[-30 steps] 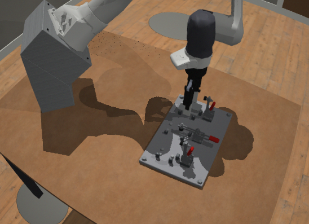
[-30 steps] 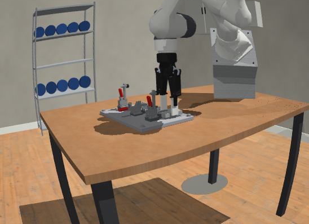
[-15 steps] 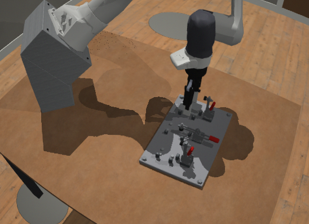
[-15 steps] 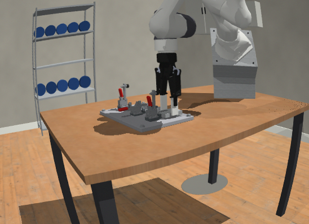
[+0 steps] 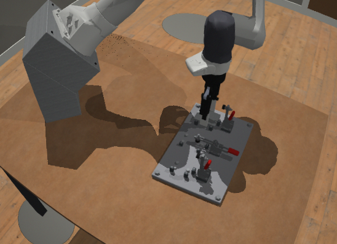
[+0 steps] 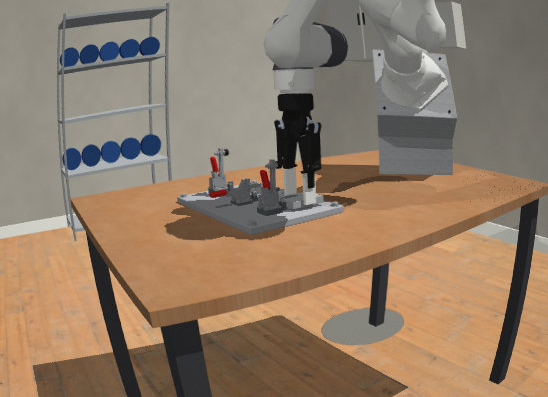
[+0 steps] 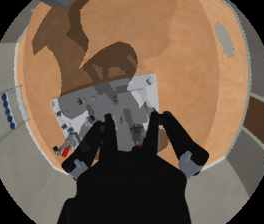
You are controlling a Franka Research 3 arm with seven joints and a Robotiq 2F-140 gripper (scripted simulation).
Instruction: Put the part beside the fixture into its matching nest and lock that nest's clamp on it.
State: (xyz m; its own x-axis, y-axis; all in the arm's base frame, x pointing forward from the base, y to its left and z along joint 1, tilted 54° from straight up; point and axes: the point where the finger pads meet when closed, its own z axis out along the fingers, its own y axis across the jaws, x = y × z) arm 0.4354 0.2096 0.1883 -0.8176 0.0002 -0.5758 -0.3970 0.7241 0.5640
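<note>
My gripper is now 30 mm above the flat grey block. Round my hand: toggle clamp: 120 mm ahead, 70 mm to the right, 10 mm below; then grey fixture plate: 90 mm ahead, 80 mm to the right, 50 mm below.
</note>
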